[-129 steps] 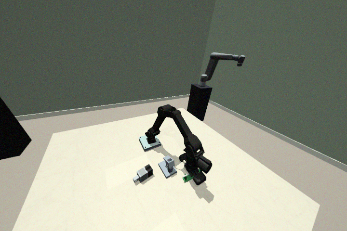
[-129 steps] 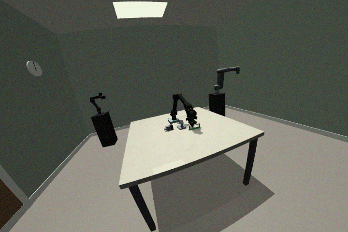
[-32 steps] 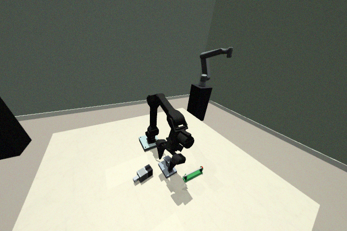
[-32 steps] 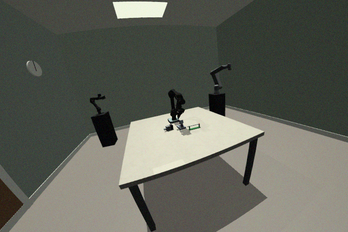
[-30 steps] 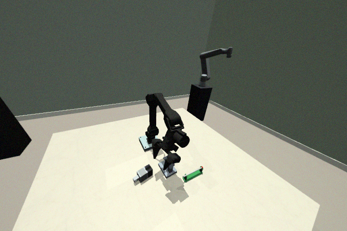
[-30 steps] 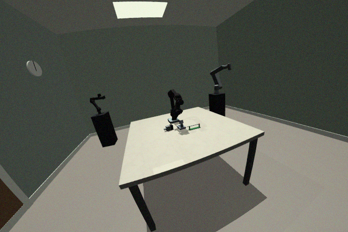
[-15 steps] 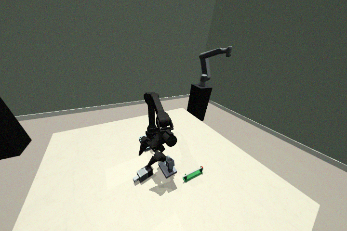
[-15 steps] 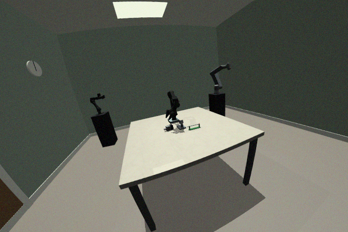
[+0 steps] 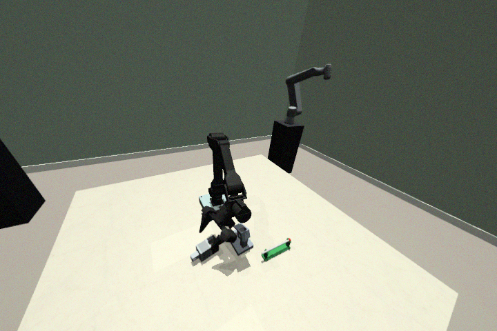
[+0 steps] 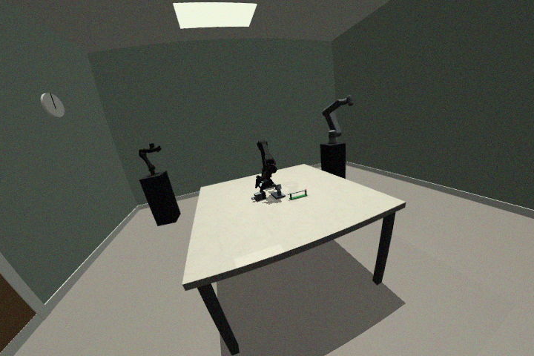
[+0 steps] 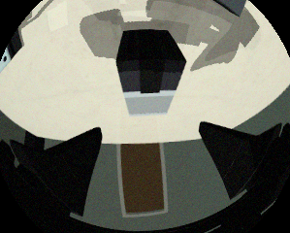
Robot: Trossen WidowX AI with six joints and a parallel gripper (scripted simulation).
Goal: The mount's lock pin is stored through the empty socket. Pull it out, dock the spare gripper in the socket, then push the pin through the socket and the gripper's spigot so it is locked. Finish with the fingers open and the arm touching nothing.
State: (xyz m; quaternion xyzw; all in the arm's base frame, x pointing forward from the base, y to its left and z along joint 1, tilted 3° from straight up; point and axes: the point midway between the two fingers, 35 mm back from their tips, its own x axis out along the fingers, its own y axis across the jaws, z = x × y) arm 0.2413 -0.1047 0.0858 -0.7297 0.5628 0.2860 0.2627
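The spare gripper lies 60 mm below my gripper tip and 10 mm to the right of it. The rest, counted from my gripper tip: green cradle 280 mm to the left, 120 mm ahead, 60 mm below; mount 160 mm to the left, 30 mm below, 20 mm ahead.
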